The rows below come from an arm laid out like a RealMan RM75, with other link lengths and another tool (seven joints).
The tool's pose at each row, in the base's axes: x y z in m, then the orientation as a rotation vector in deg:
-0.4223 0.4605 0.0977 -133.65 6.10 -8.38
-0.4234 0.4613 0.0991 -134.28 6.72 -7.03
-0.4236 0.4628 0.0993 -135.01 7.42 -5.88
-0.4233 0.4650 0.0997 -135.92 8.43 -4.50
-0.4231 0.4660 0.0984 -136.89 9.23 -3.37
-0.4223 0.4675 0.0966 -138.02 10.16 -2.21
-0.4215 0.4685 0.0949 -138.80 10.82 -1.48
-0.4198 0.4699 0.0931 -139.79 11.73 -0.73
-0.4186 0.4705 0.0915 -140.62 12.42 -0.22
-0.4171 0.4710 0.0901 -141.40 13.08 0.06
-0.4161 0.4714 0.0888 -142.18 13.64 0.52
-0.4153 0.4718 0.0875 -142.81 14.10 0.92
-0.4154 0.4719 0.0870 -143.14 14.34 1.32
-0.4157 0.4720 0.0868 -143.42 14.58 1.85
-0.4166 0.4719 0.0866 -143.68 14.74 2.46
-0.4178 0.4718 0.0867 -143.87 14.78 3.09
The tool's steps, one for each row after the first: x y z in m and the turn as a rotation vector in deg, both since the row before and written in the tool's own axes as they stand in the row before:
-0.0011 -0.0015 -0.0005 -0.67 -0.79 0.81
-0.0004 -0.0012 0.0009 -0.78 -0.62 0.80
0.0000 -0.0019 0.0013 -1.00 -0.69 1.07
0.0001 0.0002 0.0016 -1.05 -0.56 0.84
0.0006 0.0001 0.0024 -1.23 -0.54 0.92
0.0007 0.0003 0.0020 -0.85 -0.31 0.62
0.0015 -0.0001 0.0024 -1.08 -0.24 0.79
0.0012 0.0004 0.0017 -0.90 -0.13 0.57
0.0015 0.0003 0.0015 -0.84 0.02 0.49
0.0010 0.0003 0.0013 -0.85 -0.13 0.46
0.0008 0.0003 0.0013 -0.69 -0.12 0.38
-0.0001 0.0002 0.0005 -0.38 -0.20 0.25
-0.0003 0.0001 0.0002 -0.34 -0.30 0.28
-0.0008 0.0004 0.0001 -0.32 -0.37 0.24
-0.0012 0.0003 -0.0002 -0.25 -0.42 0.16

